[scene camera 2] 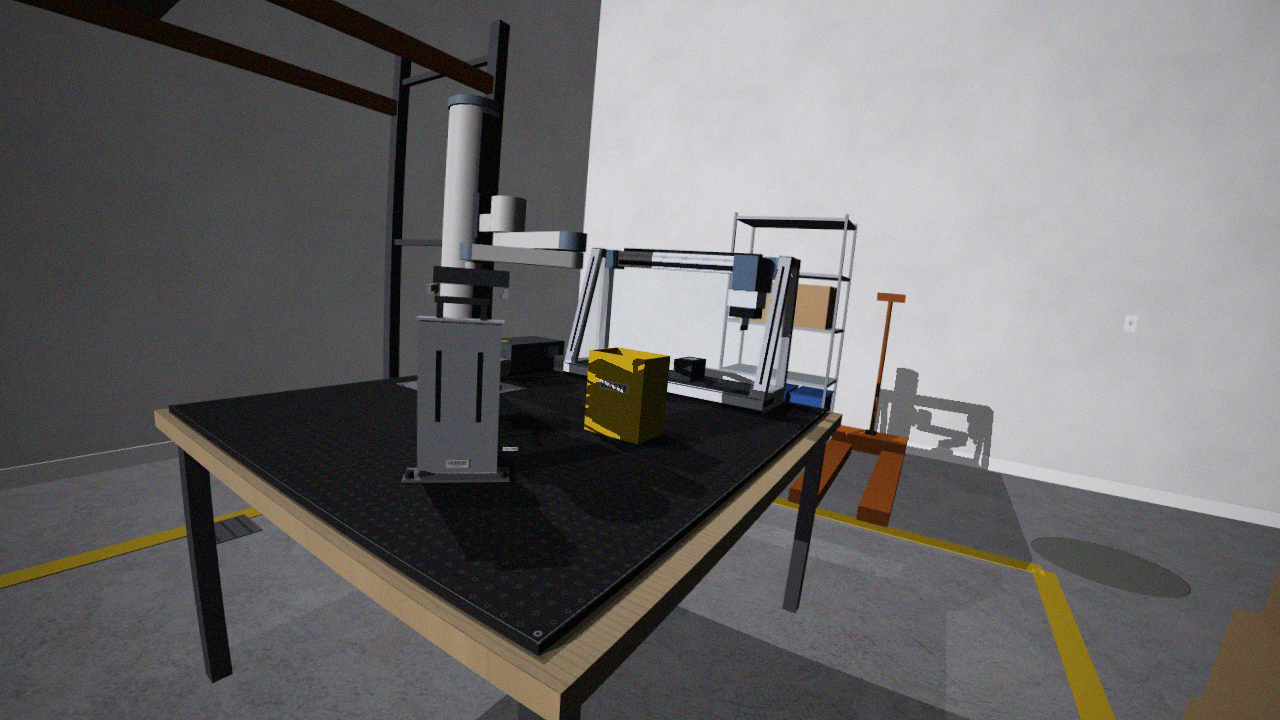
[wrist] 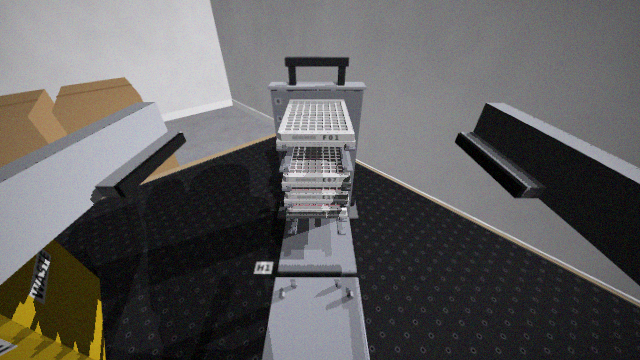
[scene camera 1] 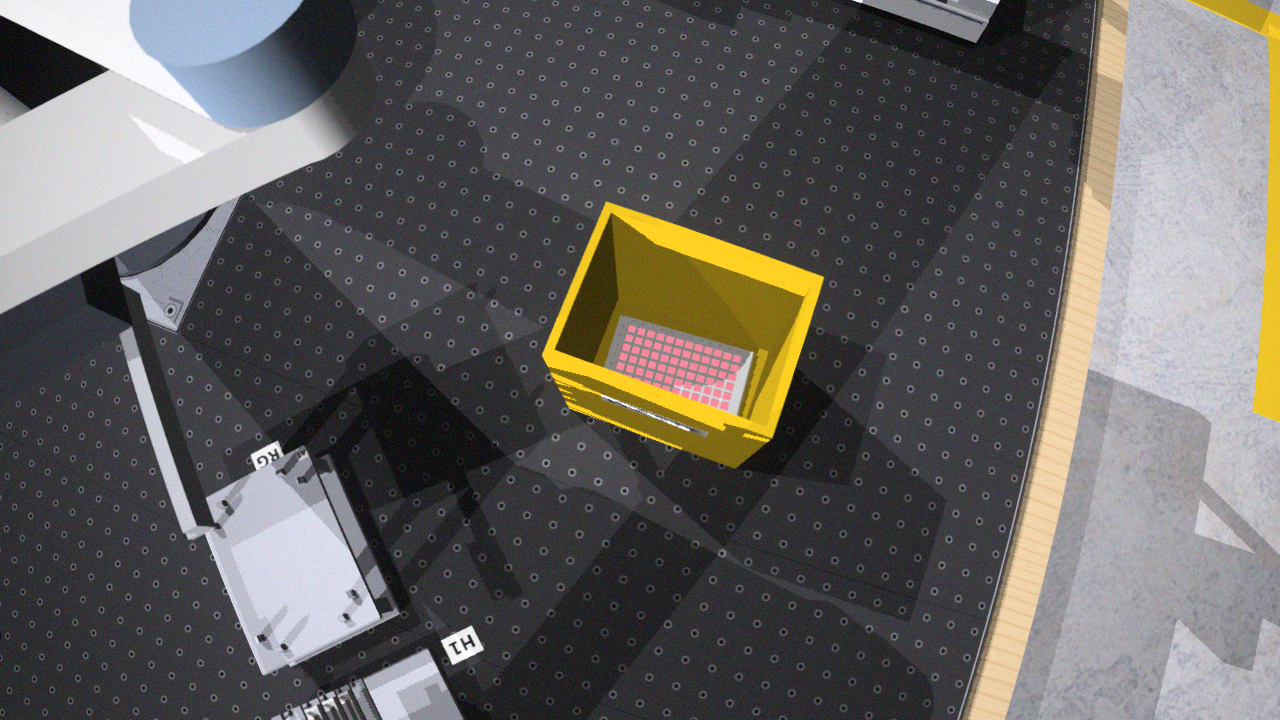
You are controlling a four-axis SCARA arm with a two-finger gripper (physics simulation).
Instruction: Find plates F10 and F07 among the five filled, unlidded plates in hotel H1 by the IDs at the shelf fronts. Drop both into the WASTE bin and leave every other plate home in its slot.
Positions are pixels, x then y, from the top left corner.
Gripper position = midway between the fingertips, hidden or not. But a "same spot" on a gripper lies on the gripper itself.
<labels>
my gripper: scene camera 2; wrist 320, 121; scene camera 1
same spot on my gripper: (scene camera 1: 181, 480) = (scene camera 2: 508, 289)
</labels>
